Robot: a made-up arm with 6 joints. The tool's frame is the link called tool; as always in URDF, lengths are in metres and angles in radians. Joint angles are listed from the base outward.
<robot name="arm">
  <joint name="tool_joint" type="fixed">
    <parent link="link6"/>
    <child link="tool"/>
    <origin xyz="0 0 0" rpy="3.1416 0 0"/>
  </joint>
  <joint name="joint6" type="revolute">
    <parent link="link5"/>
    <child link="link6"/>
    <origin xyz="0.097 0 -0.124" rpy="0 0 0"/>
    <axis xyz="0 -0.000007 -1"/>
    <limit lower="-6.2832" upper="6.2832"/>
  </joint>
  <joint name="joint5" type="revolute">
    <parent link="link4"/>
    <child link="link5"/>
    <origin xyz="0 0 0" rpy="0 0 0"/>
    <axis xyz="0 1 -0.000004"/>
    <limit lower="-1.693" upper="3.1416"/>
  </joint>
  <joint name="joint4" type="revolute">
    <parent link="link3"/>
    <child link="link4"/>
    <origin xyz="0.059 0 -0.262" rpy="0 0 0"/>
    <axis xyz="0 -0.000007 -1"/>
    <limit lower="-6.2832" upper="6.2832"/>
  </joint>
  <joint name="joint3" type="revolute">
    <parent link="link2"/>
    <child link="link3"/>
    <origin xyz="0.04 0 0.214" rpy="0 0 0"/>
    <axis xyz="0 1 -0.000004"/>
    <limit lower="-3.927" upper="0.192"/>
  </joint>
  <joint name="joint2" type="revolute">
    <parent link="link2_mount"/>
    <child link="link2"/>
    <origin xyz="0 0 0" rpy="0 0 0"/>
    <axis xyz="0 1 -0.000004"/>
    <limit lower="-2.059" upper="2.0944"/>
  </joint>
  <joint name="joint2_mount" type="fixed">
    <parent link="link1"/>
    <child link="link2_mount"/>
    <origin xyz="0 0 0" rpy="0 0 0"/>
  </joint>
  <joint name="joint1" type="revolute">
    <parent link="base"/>
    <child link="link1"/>
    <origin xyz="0 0 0.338" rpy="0 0 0"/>
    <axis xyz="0 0 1"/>
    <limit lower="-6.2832" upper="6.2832"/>
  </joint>
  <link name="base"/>
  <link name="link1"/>
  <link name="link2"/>
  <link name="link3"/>
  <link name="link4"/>
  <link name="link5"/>
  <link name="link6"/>
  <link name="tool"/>
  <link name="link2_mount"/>
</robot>
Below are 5 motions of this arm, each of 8 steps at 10 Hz.
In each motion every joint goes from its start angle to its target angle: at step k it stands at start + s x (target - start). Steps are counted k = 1, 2, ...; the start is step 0. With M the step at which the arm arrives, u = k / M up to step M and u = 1 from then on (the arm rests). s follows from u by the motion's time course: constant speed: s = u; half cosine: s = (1 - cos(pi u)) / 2; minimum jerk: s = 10 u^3 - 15 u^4 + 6 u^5.
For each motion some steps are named. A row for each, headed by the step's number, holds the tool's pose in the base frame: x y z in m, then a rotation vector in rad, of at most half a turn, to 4 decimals.
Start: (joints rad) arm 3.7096 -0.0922 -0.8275 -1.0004 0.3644 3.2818
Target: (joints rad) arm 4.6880 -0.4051 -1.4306 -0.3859 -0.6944 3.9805
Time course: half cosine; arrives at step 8
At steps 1, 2, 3, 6, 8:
1: -0.3071 -0.2654 0.3899 -2.1114 -1.5750 1.0279
2: -0.2757 -0.3097 0.4442 -2.1605 -1.6190 1.3492
3: -0.2111 -0.3540 0.5298 1.9491 1.4915 -1.6087
6: 0.0241 -0.2610 0.7819 0.7454 0.7215 -1.1864
8: 0.0534 -0.1859 0.8223 0.4691 0.5380 -0.9368

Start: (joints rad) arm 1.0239 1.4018 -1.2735 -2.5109 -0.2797 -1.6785
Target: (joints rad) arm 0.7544 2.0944 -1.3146 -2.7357 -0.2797 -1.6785
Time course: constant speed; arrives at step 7
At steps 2, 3, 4, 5, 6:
2: -0.0222 0.0862 -0.0302 2.2066 -1.3636 -0.2595
3: -0.0388 0.0558 -0.0342 2.1191 -1.3278 -0.2814
4: -0.0577 0.0267 -0.0347 2.0327 -1.2903 -0.3102
5: -0.0788 -0.0007 -0.0316 1.9474 -1.2515 -0.3453
6: -0.1015 -0.0261 -0.0249 1.8633 -1.2114 -0.3861

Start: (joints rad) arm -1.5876 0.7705 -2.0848 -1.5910 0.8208 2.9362
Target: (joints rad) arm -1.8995 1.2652 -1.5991 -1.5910 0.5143 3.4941
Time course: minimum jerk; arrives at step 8
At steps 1, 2, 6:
1: -0.0369 -0.5963 0.4073 -0.4290 -1.9050 1.3271
2: -0.0489 -0.5948 0.3635 -0.4458 -1.9633 1.2696
6: -0.1120 -0.4301 0.0207 -0.8652 -2.3895 0.5683

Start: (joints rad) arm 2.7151 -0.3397 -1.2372 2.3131 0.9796 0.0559
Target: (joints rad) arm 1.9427 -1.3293 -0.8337 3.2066 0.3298 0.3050
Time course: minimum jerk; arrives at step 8
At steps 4, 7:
4: -0.1729 0.1834 0.6901 -0.8532 0.0129 2.1704
7: -0.0555 0.1304 0.6650 -0.5687 0.5772 2.2002

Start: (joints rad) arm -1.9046 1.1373 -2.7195 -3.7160 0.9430 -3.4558
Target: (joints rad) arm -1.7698 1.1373 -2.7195 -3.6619 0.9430 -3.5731
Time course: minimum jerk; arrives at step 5
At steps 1, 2, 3, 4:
1: -0.1774 -0.5979 0.4918 0.8295 -0.0370 0.6894
2: -0.1568 -0.6036 0.4921 0.8220 -0.0205 0.6992
3: -0.1277 -0.6104 0.4926 0.8110 0.0018 0.7130
4: -0.1067 -0.6144 0.4929 0.8031 0.0171 0.7228

